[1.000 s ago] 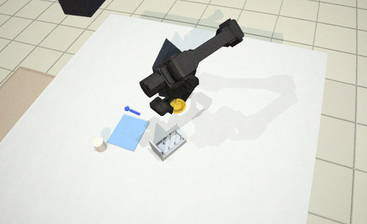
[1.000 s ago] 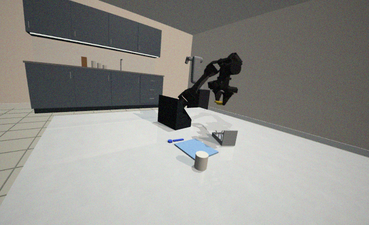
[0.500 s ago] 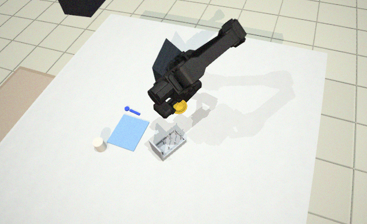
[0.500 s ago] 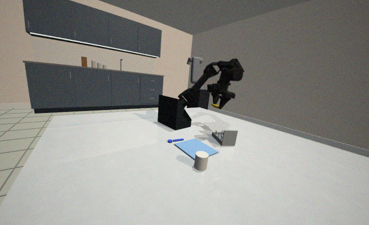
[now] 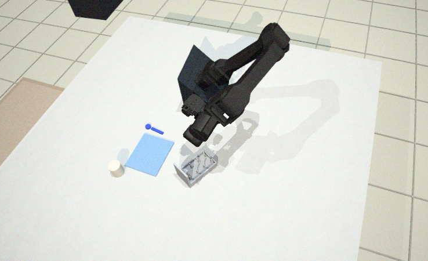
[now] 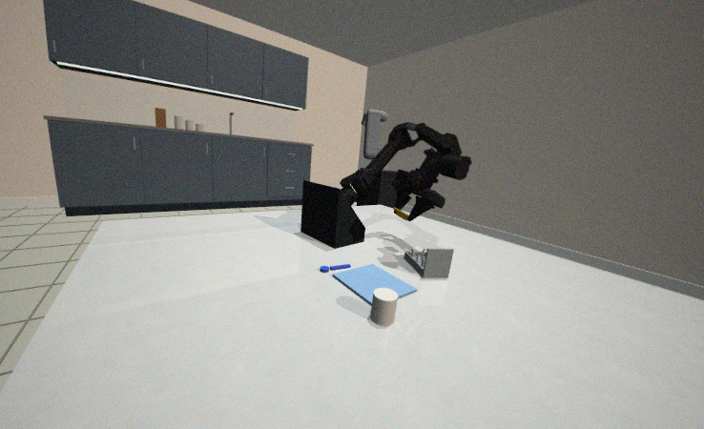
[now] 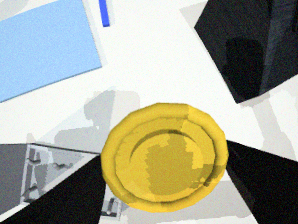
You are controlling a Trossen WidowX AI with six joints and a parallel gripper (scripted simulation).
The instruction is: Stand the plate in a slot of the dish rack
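The grey dish rack is 10 cm below my gripper tip and 10 cm ahead of it. The rest, counted from my gripper tip: yellow plate 1 cm above; then light blue mat 19 cm to the right, 12 cm below, 9 cm ahead; then blue spoon 23 cm to the right, 12 cm below, 2 cm behind.
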